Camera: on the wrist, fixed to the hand. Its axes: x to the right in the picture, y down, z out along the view.
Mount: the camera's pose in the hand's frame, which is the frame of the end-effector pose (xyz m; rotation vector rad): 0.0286 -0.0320 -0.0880 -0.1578 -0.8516 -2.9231
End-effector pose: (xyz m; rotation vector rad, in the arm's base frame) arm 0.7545 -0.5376 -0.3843 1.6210 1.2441 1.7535
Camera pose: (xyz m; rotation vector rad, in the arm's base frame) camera 0.6573 -0.5259 -0.3870 -0.5165 1.0569 -0.7020
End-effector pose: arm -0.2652 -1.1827 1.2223 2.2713 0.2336 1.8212
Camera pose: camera -0.3443 -1.1381 1.2589 0.2872 1.5408 -0.6523
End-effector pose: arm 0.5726 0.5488 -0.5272 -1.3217 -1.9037 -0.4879
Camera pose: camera 0.5702 0.4948 -0.4456 -1.5593 1.5812 0.6686
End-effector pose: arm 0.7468 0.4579 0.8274 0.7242 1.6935 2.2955
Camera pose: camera 0.6747 0.4068 0.7853 -0.6690 0.3972 -0.2005
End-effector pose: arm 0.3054 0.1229 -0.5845 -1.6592 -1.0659 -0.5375
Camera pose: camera 0.3061 0.0546 -0.5144 -0.7882 2.1180 0.8799
